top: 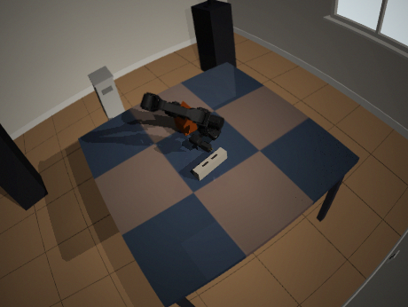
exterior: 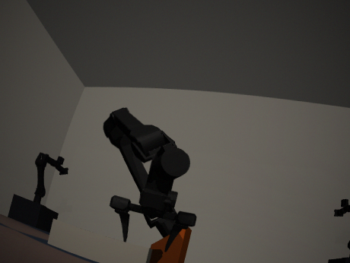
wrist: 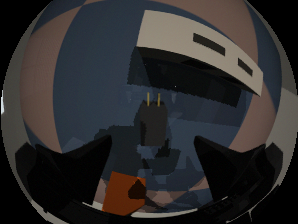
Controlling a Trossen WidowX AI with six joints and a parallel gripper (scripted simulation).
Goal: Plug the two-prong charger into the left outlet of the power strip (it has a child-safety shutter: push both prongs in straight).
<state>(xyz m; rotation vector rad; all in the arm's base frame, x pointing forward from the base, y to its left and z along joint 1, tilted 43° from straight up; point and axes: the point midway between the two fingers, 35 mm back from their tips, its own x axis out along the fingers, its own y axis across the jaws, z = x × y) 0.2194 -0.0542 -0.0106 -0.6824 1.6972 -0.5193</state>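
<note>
Right now the black two-prong charger is 40 mm below my gripper tip and 20 mm ahead of it.
</note>
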